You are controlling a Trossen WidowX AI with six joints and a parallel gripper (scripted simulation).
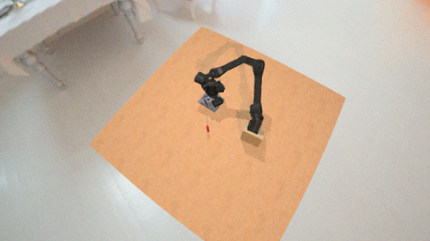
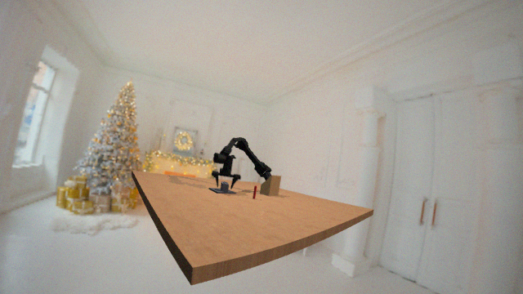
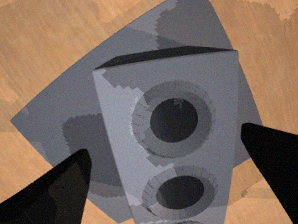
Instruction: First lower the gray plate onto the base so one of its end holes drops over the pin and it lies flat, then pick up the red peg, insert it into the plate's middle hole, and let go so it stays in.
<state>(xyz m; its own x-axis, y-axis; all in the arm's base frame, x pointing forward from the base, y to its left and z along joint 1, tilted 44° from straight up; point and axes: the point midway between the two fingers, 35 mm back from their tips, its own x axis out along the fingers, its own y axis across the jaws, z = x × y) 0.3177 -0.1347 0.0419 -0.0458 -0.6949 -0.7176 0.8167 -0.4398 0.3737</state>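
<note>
Right now the gray plate is 20 mm above my gripper tip. Round my gripper tip: red peg (70 mm behind, 200 mm to the left, 20 mm above); then square gray base (10 mm ahead, 10 mm to the left, 10 mm below).
</note>
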